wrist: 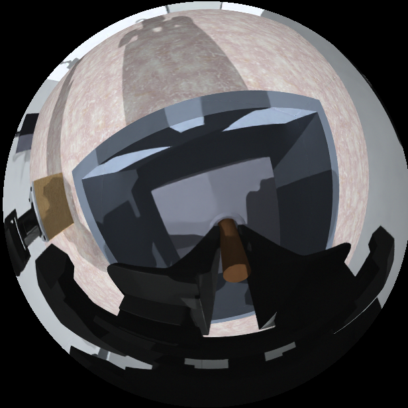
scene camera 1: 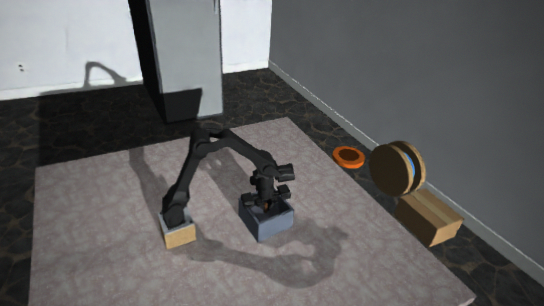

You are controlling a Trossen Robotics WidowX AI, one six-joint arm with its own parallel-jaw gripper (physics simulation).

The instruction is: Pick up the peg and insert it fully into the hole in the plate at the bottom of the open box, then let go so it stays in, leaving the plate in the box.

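Seen in the pictures: gripper, fingertip midpoint: (scene camera 1: 265, 210); arm's base, origin of the base link: (scene camera 1: 174, 220).
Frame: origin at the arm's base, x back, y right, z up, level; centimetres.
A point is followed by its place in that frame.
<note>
The brown peg (scene camera 1: 266, 205) @(x -33.1, y 10.7, z 0.8 cm) (wrist: 234, 252) is held between the fingers of my gripper (scene camera 1: 266, 205) @(x -33.3, y 10.0, z -2.8 cm) (wrist: 227, 230), which is shut on it inside the open box. In the wrist view the peg's far end meets the raised ring around the hole of the pale grey plate (wrist: 210, 200); the fingertips hide how deep it sits. The plate lies at the bottom of the blue-grey box (scene camera 1: 276, 223) @(x -33.2, y 18.0, z -2.4 cm) (wrist: 327, 165). In the scene view the box wall and the gripper hide the plate and the peg's lower end.
The box's walls stand around my fingers. The wooden base block (scene camera 1: 180, 236) @(x -0.3, y 4.7, z -4.2 cm) (wrist: 53, 205) of the arm is left of the box. An orange ring (scene camera 1: 338, 160), a spool (scene camera 1: 391, 170) and a cardboard box (scene camera 1: 422, 223) are on the floor at the right. A grey cabinet (scene camera 1: 187, 50) stands behind.
</note>
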